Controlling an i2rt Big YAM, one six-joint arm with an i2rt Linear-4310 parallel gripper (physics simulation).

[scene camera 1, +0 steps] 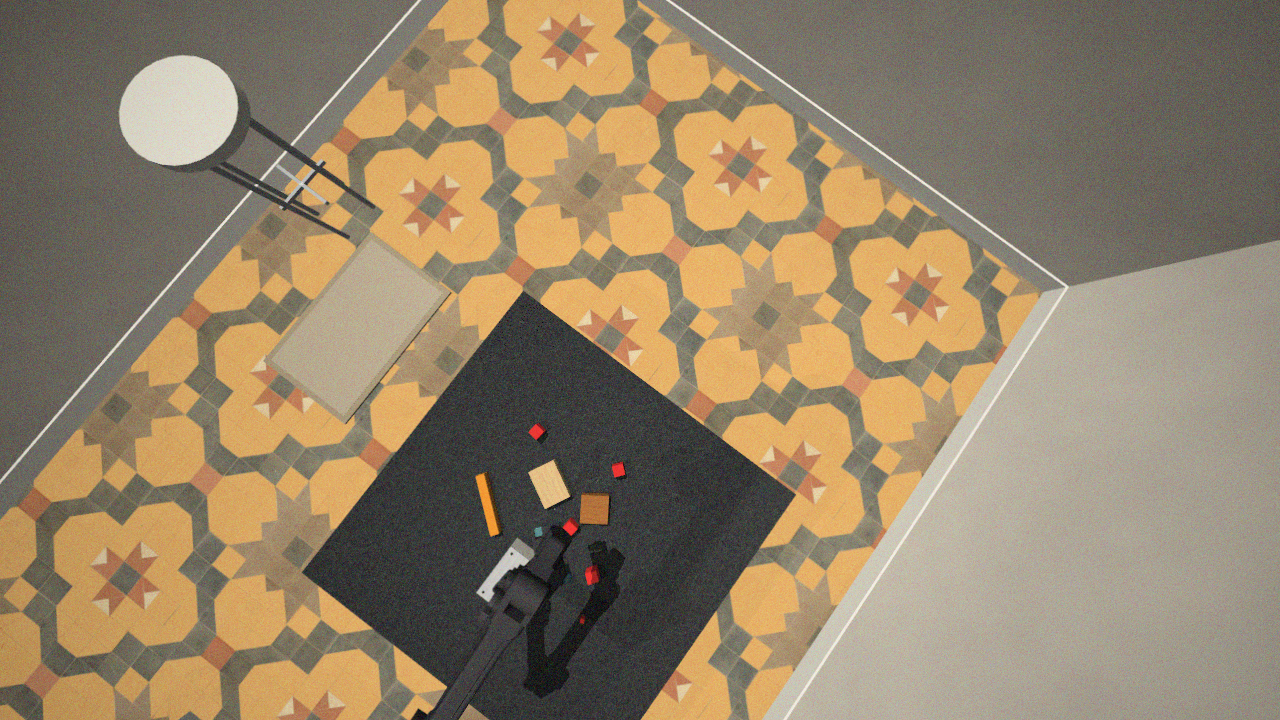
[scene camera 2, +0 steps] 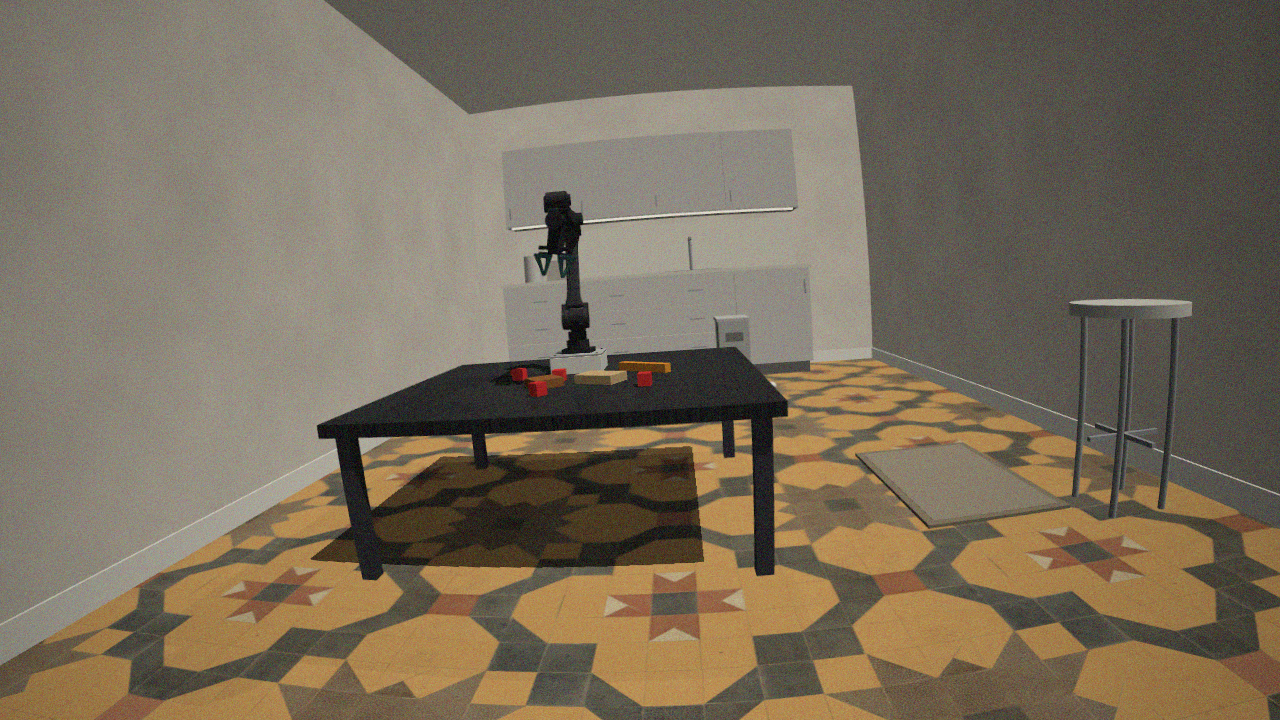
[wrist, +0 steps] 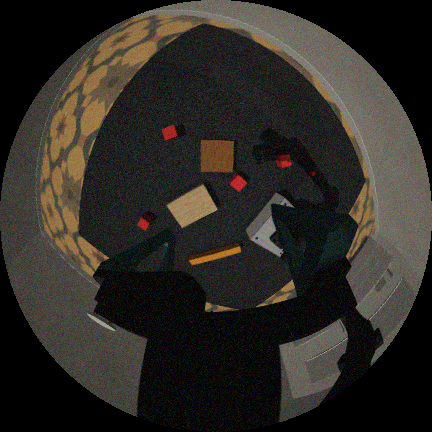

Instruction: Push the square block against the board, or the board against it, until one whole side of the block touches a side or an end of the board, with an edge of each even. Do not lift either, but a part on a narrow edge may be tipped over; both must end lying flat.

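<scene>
The brown square block lies flat on the black table. The light wooden board lies flat beside it, apart by a narrow gap and turned at an angle to it. In the wrist view the block's lower left corner is nearest the board's upper right corner. My gripper is open and empty, high above the table. In scene camera 1 the arm hides most of it; a bit of a teal fingertip shows.
A red cube sits close by the block. Other red cubes lie around. An orange bar lies past the board. The arm's pale base stands near.
</scene>
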